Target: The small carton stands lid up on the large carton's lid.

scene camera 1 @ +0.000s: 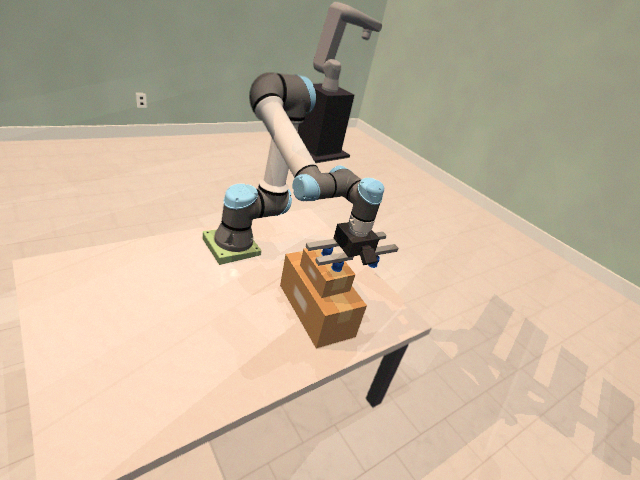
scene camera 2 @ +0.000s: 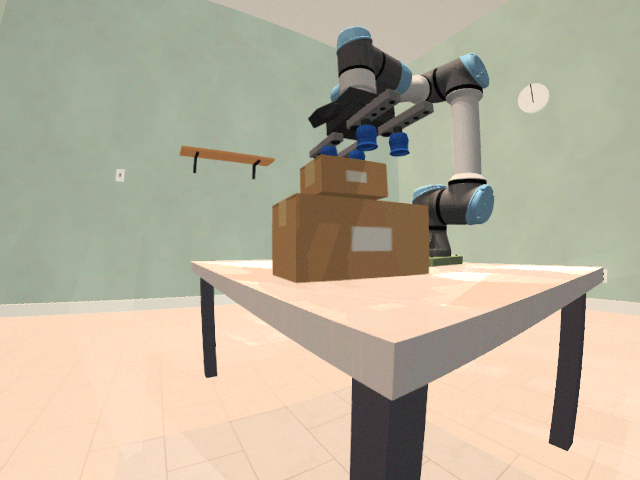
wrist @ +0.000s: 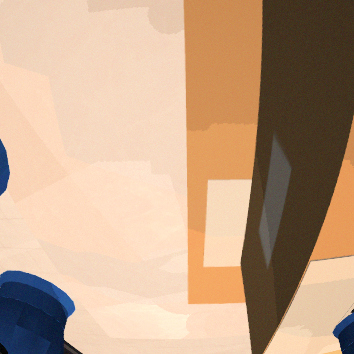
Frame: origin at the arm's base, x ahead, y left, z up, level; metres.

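Where they show: hand, its tool point: [scene camera 1: 349,260] [scene camera 2: 361,161] [wrist: 207,251]; arm's base, origin of its link: [scene camera 1: 233,240].
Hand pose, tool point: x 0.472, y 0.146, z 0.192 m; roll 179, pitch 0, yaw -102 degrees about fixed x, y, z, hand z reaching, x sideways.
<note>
Things, the pixels of their top centre, and the offset from my tool point. "spot": a spot on its surface instead. Level surfaces: height alone.
- small brown carton, centre of its top: [scene camera 2: 342,165] [scene camera 1: 329,260] dx -0.018, dy -0.076, dz +0.015 m
- large brown carton, centre of its top: [wrist: 320,159] [scene camera 2: 351,205] [scene camera 1: 324,278] dx -0.030, dy -0.064, dz -0.075 m
- table, height of its surface: dz -0.224 m
- small carton's side, a spot on its surface: [wrist: 298,105] spot: dx +0.033, dy -0.032, dz -0.016 m
- large carton's lid, a spot on its surface: [wrist: 221,88] spot: dx +0.020, dy -0.014, dz -0.075 m
The small brown carton [scene camera 1: 338,285] [scene camera 2: 341,178] stands upright on the lid of the large brown carton [scene camera 1: 330,314] [scene camera 2: 330,237], towards its back end. The large carton stands on the table [scene camera 1: 129,335] [scene camera 2: 465,299] near the right edge. My suction gripper [scene camera 1: 351,252] [scene camera 2: 364,139] sits over the small carton. Two of its blue cups rest on the small carton's lid; the other two hang free beyond its side. In the wrist view the small carton's side [wrist: 298,105] shows dark and close, with the large carton's lid [wrist: 221,88] below it and a free cup [wrist: 31,309] at the bottom left.
The arm's green base plate [scene camera 1: 231,248] is bolted on the table behind the cartons. A black pedestal [scene camera 1: 330,124] with a grey camera arm stands on the floor behind. The table's right edge and a dark leg [scene camera 1: 385,374] lie just beside the large carton.
</note>
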